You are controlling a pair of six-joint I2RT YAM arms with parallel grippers.
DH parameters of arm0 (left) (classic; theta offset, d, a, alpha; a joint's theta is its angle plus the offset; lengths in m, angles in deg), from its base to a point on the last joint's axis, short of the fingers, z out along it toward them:
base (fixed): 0 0 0 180
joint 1: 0 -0.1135 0.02 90
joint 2: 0 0 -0.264 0
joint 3: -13.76 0 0.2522 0
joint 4: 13.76 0 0.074 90
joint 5: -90 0 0 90
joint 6: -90 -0.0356 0 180
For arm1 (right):
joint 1: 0 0.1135 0.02 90
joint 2: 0 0 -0.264 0
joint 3: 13.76 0 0.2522 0
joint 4: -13.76 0 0.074 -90
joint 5: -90 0 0 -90
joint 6: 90 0.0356 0 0
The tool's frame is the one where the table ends.
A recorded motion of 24 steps. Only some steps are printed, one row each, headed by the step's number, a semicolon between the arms.
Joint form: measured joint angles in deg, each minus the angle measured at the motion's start. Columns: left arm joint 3, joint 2, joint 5, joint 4, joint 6, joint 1; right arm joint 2, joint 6, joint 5, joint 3, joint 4, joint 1.
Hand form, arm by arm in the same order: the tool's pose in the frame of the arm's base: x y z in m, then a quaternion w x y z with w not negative. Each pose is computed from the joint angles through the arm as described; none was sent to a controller.
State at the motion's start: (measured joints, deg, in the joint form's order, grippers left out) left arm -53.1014 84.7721 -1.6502 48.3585 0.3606 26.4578; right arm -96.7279 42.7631 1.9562 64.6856 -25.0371 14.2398
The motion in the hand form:
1: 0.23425 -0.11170 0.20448 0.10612 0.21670 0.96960 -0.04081; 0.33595 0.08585 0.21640 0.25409 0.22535 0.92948 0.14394
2: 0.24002 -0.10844 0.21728 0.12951 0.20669 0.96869 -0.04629; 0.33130 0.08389 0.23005 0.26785 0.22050 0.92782 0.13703
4: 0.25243 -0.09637 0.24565 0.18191 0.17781 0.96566 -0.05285; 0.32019 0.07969 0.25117 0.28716 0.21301 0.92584 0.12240
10: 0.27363 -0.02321 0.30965 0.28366 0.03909 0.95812 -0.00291; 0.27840 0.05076 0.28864 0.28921 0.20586 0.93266 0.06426
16: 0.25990 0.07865 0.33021 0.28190 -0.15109 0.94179 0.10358; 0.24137 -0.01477 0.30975 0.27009 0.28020 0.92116 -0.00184
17: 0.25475 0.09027 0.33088 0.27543 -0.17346 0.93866 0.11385; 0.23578 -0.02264 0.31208 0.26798 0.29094 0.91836 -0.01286
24: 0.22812 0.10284 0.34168 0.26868 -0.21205 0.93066 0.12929; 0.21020 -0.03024 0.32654 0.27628 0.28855 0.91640 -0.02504
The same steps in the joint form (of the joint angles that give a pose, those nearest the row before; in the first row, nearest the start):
1: -2.03 -1.03 -0.24 0.11 -0.11 -1.22; 1.73 -0.98 -1.03 0.64 -1.33 0.00
2: -3.93 -1.92 -0.44 0.15 -0.13 -2.43; 3.85 -1.88 -2.25 1.29 -3.04 0.00
4: -8.07 -3.74 -0.59 0.04 -0.20 -5.86; 7.65 -3.41 -4.39 1.97 -6.23 0.00
10: -17.86 -6.88 2.78 1.77 -0.37 -21.46; 17.70 -8.66 -8.17 2.10 -18.75 -3.13
16: -21.90 -7.30 9.31 4.96 -0.33 -42.29; 24.98 -13.40 -9.66 2.36 -29.79 -16.61
17: -22.08 -7.39 9.84 5.62 -0.35 -44.89; 25.83 -14.08 -10.18 2.40 -31.04 -18.49
24: -21.94 -11.04 10.40 9.24 -0.37 -49.48; 30.84 -16.94 -10.34 2.49 -35.04 -21.03

